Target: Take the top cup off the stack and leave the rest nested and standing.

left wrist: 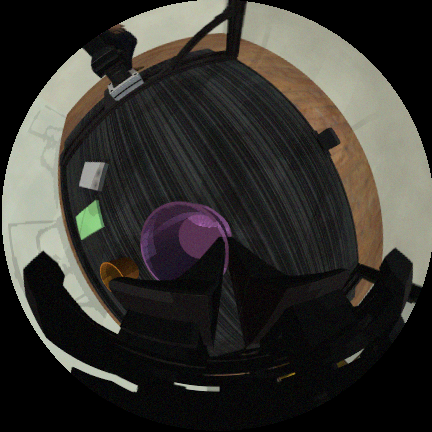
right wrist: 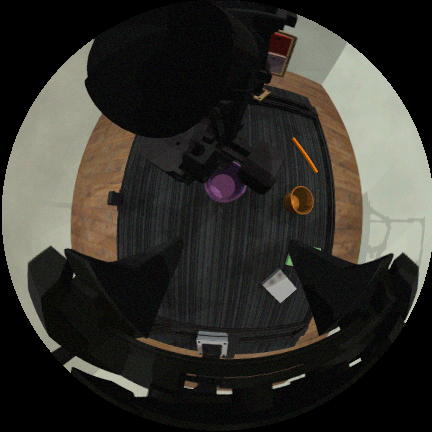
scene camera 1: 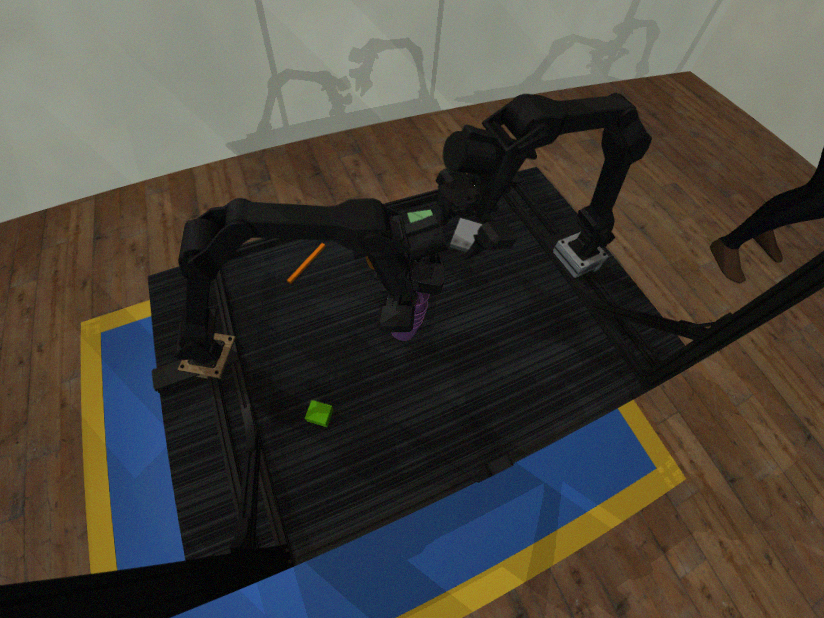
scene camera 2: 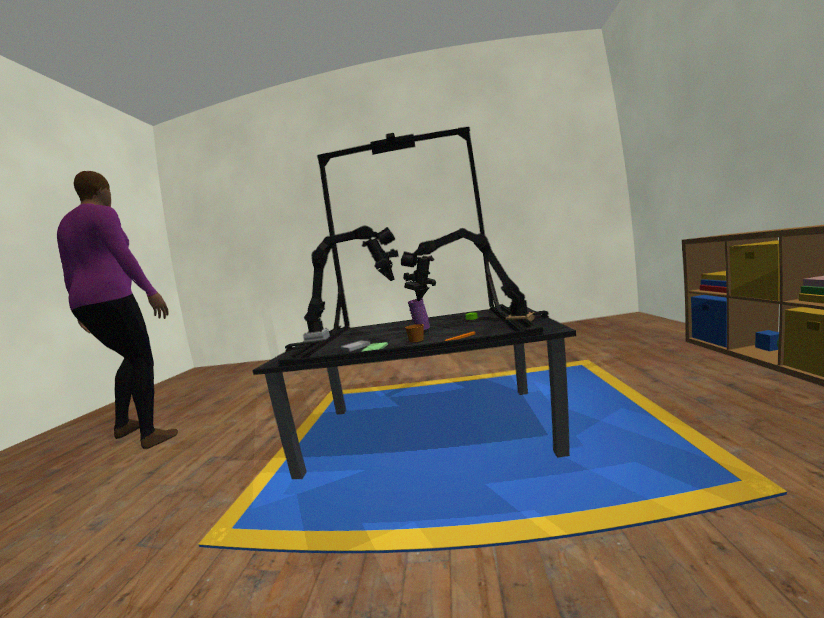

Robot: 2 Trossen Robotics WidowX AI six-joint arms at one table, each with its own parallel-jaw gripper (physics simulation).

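Frame: origin at the left arm's base, x ahead, y left, z up, level; metres.
Seen in the pictures: left gripper, between the fingertips: (left wrist: 224,241) (scene camera 1: 412,309); right gripper, between the fingertips: (right wrist: 237,244) (scene camera 1: 453,241) (scene camera 2: 392,280); left arm's base, origin of its link: (right wrist: 254,90) (scene camera 1: 206,352) (scene camera 2: 519,314); right arm's base, origin of its link: (left wrist: 121,78) (right wrist: 211,348) (scene camera 1: 583,248) (scene camera 2: 315,331).
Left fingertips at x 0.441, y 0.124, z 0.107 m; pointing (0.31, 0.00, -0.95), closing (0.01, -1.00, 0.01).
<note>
Offsets run from my left fingertips to a thing's middle. Level surfaces: height alone.
A stack of nested purple cups @(0.010 m back, 0.029 m left, 0.020 m down) (scene camera 1: 419,315) (scene camera 2: 418,315) (left wrist: 200,235) (right wrist: 223,187) stands mouth up on the dark table @(0.135 m down) (scene camera 1: 412,412). Several rims show down its side. My left gripper (scene camera 2: 420,296) (left wrist: 224,241) points down at the mouth of the top cup. Its fingers are closed together at the near rim, and the thin wall appears to run between the tips. The left arm hides part of the stack in scene camera 1. My right gripper (scene camera 2: 390,276) (right wrist: 237,244) is wide open and empty, in the air beside and above the stack.
An orange cup @(0.114 m back, 0.207 m left, 0.104 m down) (scene camera 2: 414,333) (left wrist: 120,272) (right wrist: 299,201) stands near the stack. A grey box @(0.117 m ahead, 0.337 m left, 0.128 m down) (scene camera 2: 354,345) (left wrist: 93,175) (right wrist: 280,286), a light green pad @(0.005 m back, 0.348 m left, 0.131 m down) (scene camera 2: 375,346) (left wrist: 90,220), an orange stick @(0.295 m back, 0.170 m left, 0.131 m down) (scene camera 1: 306,262) (right wrist: 305,155) and a green block @(0.161 m back, 0.211 m right, 0.122 m down) (scene camera 1: 319,413) (scene camera 2: 471,315) lie on the table. The arms are close together.
</note>
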